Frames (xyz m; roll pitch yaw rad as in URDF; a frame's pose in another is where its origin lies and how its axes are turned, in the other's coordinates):
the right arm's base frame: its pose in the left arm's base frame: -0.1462 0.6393 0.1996 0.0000 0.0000 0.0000
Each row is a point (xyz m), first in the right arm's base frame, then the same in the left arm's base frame.
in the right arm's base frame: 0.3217 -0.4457 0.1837
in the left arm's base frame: 0.1755 0.1936 0.3833
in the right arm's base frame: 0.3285 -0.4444 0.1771
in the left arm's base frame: 0.1823 0.1949 0.3767
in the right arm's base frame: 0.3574 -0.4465 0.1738
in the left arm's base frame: 0.2112 0.1928 0.3734
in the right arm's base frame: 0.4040 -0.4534 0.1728
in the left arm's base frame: 0.2578 0.1859 0.3724
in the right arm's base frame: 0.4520 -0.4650 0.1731
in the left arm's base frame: 0.3058 0.1743 0.3727
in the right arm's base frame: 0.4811 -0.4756 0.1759
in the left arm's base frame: 0.3349 0.1637 0.3755
